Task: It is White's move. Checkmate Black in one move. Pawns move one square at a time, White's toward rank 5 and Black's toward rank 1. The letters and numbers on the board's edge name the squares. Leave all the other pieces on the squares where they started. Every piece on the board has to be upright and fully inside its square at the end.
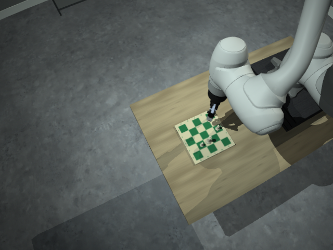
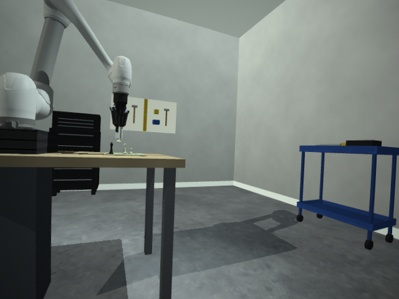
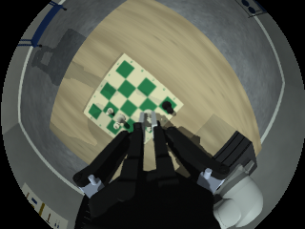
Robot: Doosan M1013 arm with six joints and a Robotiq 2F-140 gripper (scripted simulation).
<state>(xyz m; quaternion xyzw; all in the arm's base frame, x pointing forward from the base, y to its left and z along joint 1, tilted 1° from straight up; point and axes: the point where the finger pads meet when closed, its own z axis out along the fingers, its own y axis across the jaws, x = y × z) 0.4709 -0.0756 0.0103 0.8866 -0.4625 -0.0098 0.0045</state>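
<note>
My hand is 4 cm past the black piece, 3 cm to the left of it and 9 cm above it. The rest, counted from my hand: chessboard: 4 cm ahead, 3 cm to the left, 12 cm below.
</note>
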